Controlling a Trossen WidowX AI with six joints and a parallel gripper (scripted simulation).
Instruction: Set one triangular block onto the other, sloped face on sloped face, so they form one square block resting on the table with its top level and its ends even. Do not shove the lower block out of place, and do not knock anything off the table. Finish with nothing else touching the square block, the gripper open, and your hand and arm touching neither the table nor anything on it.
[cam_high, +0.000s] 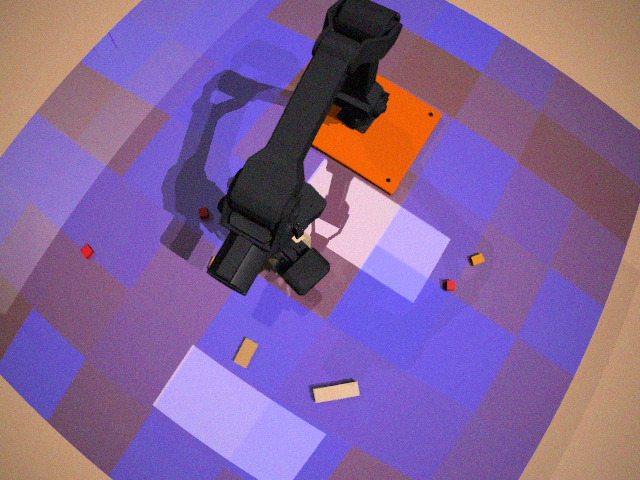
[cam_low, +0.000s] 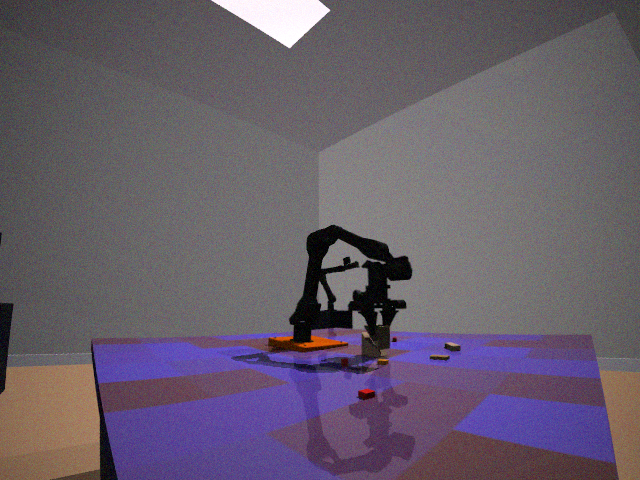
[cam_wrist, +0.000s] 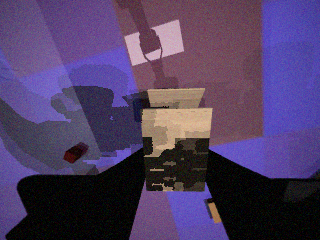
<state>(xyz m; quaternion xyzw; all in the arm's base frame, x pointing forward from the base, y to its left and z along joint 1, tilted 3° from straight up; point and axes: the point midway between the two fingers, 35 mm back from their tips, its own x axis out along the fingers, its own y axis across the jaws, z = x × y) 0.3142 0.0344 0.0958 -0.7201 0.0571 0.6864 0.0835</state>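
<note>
Right now the triangular block is 40 mm behind my gripper tip, 10 mm to the left of it and 50 mm below it. Also, from my gripper tip: long pale plank: 140 mm ahead, 220 mm to the left, 60 mm below; then small tan plank: 170 mm ahead, 50 mm to the left, 60 mm below.
</note>
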